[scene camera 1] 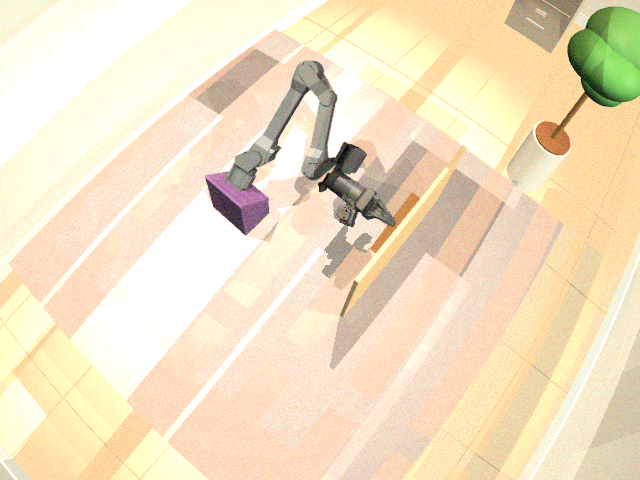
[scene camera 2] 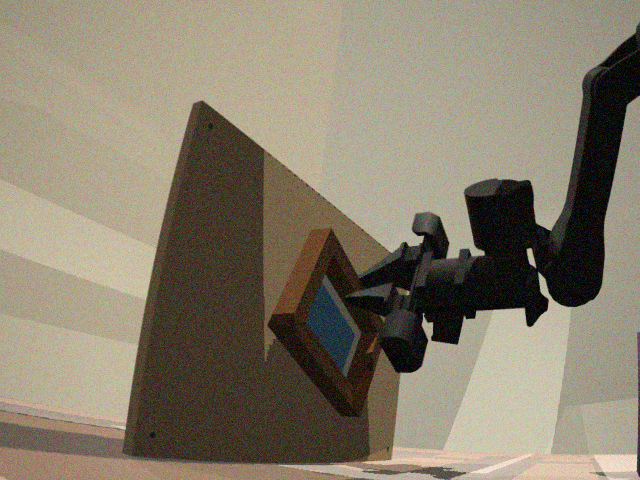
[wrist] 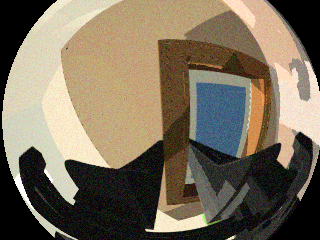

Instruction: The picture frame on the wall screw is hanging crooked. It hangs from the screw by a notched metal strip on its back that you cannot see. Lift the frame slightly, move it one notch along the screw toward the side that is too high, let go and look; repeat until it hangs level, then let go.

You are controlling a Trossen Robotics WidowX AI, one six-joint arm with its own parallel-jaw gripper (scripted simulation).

Note:
In view: the gripper (scene camera 2: 349, 291), a picture frame (scene camera 2: 337, 344) and a wall panel (scene camera 2: 212, 382).
The picture frame shows as well in the wrist view (wrist: 220, 97). The gripper shows as well in scene camera 1 (scene camera 1: 395, 224) and in the wrist view (wrist: 174, 144). The wall panel shows as well in scene camera 1 (scene camera 1: 362, 282) and in the wrist view (wrist: 111, 68).

